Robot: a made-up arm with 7 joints.
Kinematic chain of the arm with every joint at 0, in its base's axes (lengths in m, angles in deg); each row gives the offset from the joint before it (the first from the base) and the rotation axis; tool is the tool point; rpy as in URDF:
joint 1: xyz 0 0 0 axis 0.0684 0.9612 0.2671
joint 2: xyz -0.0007 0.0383 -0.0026 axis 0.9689 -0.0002 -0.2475
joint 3: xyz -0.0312 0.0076 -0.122 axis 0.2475 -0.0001 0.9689
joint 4: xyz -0.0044 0 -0.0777 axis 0.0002 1 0
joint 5: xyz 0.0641 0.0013 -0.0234 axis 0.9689 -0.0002 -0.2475
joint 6: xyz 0.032 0 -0.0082 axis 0.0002 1 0
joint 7: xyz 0.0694 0 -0.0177 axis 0.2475 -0.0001 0.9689
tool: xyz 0 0 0 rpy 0 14.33 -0.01
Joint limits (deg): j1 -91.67..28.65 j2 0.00..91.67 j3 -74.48..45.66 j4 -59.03..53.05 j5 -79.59..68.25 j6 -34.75..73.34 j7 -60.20..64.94
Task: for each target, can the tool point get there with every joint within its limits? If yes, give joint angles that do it. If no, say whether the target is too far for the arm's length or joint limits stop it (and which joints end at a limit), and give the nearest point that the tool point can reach.
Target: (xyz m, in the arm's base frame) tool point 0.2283 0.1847 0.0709
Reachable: yes | joints -50.46 79.28 -9.10 5.39 -24.44 -20.57 -41.61
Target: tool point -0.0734 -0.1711 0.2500
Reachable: no: joint limits stop it (at a limit: joint 1, joint 2) | nearest point 0.0913 -0.0840 0.0777 | short by 0.254 m
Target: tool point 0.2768 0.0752 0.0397
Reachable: yes | joints -72.28 59.40 -35.39 -5.86 50.57 6.06 38.89
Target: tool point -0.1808 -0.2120 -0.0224
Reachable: no: joint limits stop it (at a limit: joint 1, joint 2, joint 3, joint 5) | nearest point -0.1146 -0.1101 -0.1105 | short by 0.150 m
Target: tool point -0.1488 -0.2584 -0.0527
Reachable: no: joint limits stop it (at a limit: joint 1, joint 2, joint 3, joint 5) | nearest point -0.1074 -0.1246 -0.1265 | short by 0.158 m
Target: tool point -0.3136 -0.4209 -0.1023
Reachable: no: too far | nearest point -0.1561 -0.1266 -0.1816 | short by 0.343 m
